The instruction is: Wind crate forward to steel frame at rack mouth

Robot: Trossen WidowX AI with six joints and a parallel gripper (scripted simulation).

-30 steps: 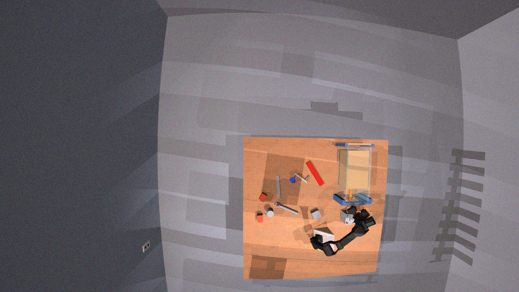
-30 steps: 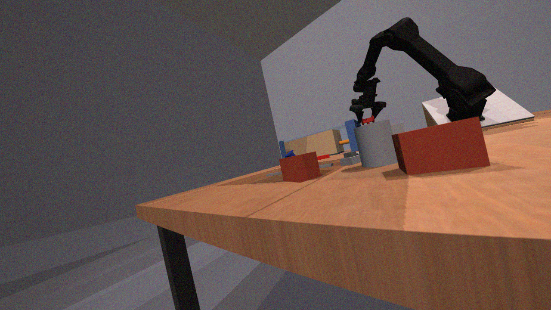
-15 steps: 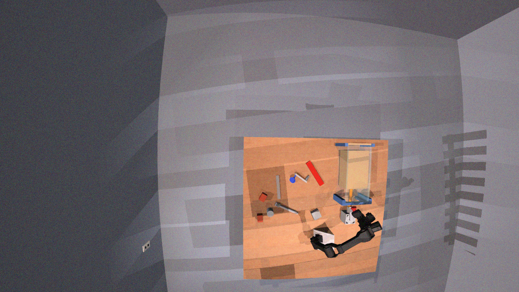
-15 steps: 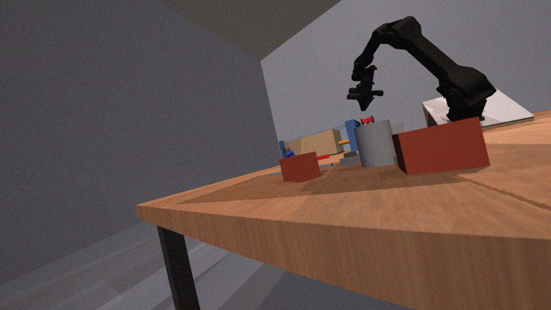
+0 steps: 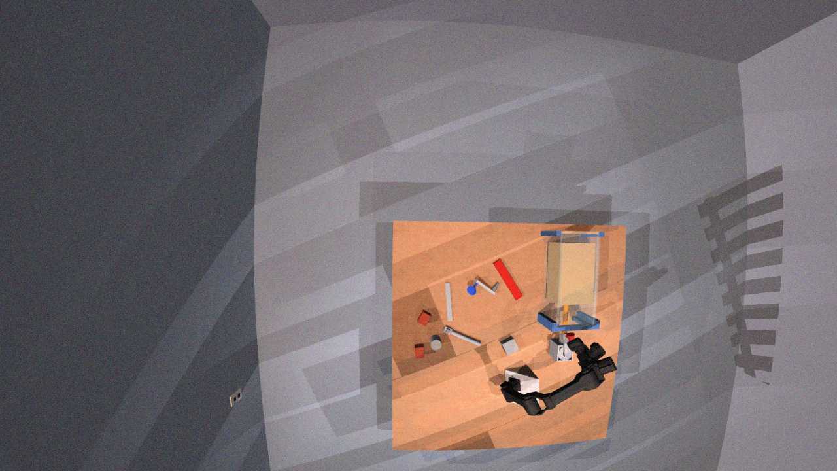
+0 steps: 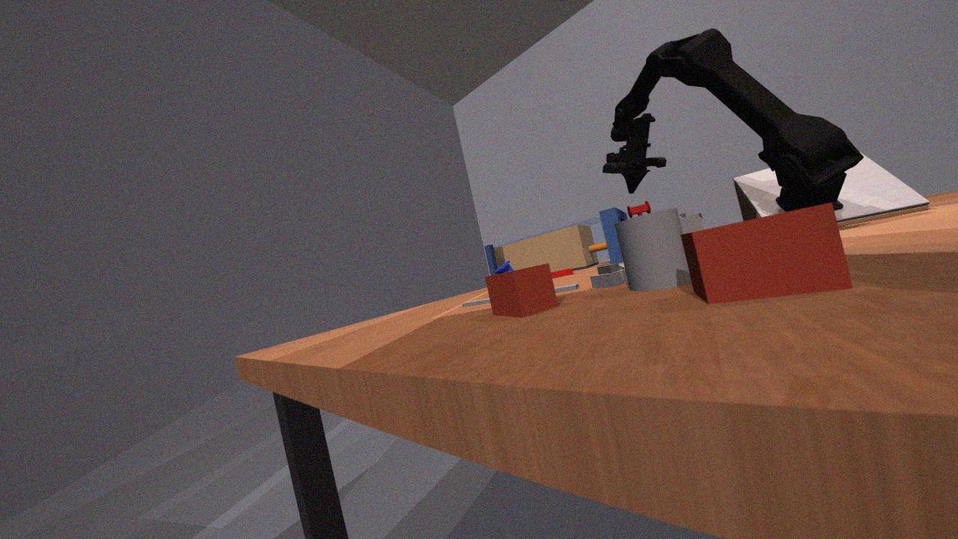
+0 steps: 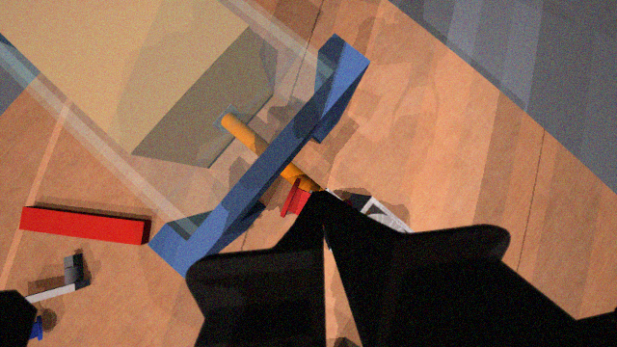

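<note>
My gripper tip is 1 cm past the red grip, 1 cm to the right of it and 7 cm above it. Also, from my gripper tip: grey winch: 13 cm behind, 1 cm to the left, 17 cm below; then blue steel frame: 5 cm ahead, 1 cm to the right, 10 cm below; then red-knobbed crank: 5 cm behind, 1 cm to the left, 10 cm below.
</note>
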